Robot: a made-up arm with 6 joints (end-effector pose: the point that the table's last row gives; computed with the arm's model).
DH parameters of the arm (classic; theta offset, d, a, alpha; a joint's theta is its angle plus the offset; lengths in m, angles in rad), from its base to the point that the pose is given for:
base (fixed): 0 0.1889 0 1.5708
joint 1: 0 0.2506 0.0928 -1.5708
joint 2: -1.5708 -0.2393 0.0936 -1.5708
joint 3: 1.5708 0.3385 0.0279 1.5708
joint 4: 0 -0.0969 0.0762 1.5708
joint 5: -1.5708 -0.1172 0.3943 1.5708
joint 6: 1.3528 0 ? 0
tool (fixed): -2.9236 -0.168 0 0
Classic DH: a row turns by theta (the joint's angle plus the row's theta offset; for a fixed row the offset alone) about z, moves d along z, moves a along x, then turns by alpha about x.
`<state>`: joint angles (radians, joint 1 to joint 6).
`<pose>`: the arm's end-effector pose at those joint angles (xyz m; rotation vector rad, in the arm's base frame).
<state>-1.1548 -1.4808 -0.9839 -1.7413 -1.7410 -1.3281</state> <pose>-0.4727 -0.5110 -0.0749 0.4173 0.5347 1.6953</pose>
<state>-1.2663 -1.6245 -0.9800 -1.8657 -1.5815 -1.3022</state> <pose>-0.5023 -0.4607 0.0057 0.4780 0.5752 1.4502</pose>
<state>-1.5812 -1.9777 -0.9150 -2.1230 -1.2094 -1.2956</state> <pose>-0.4794 -0.3786 0.1528 0.3378 0.6342 0.9610</pose>
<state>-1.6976 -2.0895 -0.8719 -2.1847 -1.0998 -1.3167</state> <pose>-0.4525 -0.3759 0.1905 0.2377 0.6505 0.8637</pose>
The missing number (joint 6, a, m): -0.4092
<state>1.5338 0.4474 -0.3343 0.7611 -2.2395 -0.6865</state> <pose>0.0456 0.1439 0.6988 0.6823 -0.3902 1.5769</pose>
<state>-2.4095 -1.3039 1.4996 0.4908 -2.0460 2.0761</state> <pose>0.2168 -0.4419 0.8014 -0.2922 -1.1212 0.6865</pose>
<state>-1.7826 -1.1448 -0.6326 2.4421 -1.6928 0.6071</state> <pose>-0.4050 0.0803 0.3169 1.0964 0.3835 1.4060</pose>
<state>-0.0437 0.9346 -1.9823 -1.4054 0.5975 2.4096</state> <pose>0.1596 -0.6948 -0.6067 -0.5198 2.2307 0.6585</pose>
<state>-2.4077 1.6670 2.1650 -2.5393 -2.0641 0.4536</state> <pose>0.3843 -0.1353 0.3322 0.4608 -0.4618 -0.5640</pose>
